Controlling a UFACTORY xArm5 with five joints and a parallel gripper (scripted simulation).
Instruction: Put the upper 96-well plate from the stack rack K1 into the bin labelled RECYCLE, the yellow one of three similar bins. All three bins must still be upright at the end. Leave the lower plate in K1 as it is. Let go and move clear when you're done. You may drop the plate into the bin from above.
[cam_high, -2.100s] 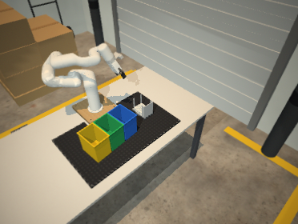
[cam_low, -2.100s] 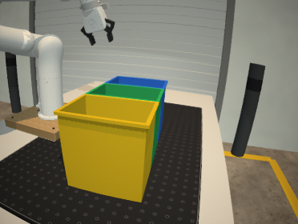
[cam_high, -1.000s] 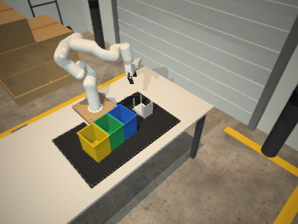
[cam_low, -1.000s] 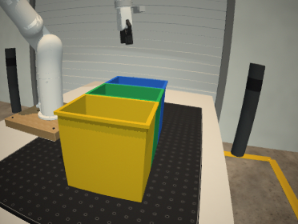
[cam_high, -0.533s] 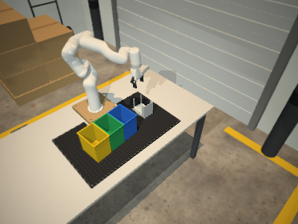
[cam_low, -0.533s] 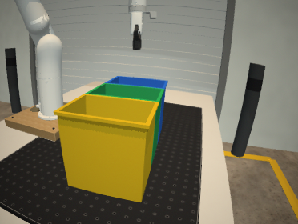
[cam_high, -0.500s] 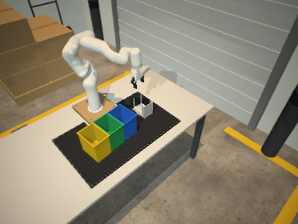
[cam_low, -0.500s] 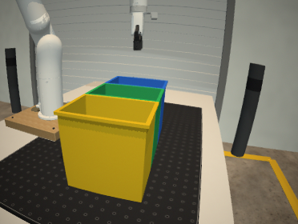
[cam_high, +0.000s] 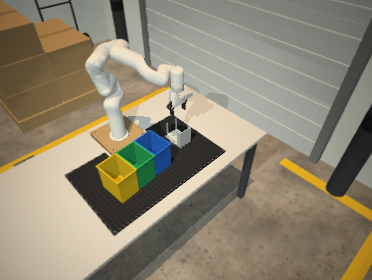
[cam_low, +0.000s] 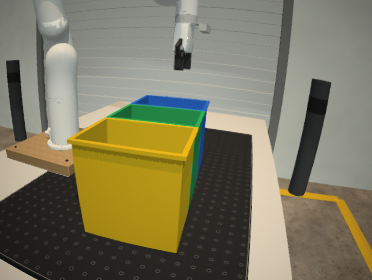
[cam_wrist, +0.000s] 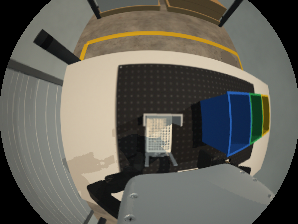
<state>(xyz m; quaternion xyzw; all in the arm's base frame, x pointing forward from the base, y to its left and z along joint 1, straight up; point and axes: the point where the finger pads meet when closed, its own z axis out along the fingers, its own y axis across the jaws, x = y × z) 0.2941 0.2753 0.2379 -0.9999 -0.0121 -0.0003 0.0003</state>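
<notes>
The 96-well plate is 220 mm below my hand. The rest, counted from my hand: yellow bin 80 mm ahead, 500 mm to the right, 170 mm below; green bin 70 mm ahead, 370 mm to the right, 170 mm below; blue bin 50 mm ahead, 240 mm to the right, 170 mm below.
</notes>
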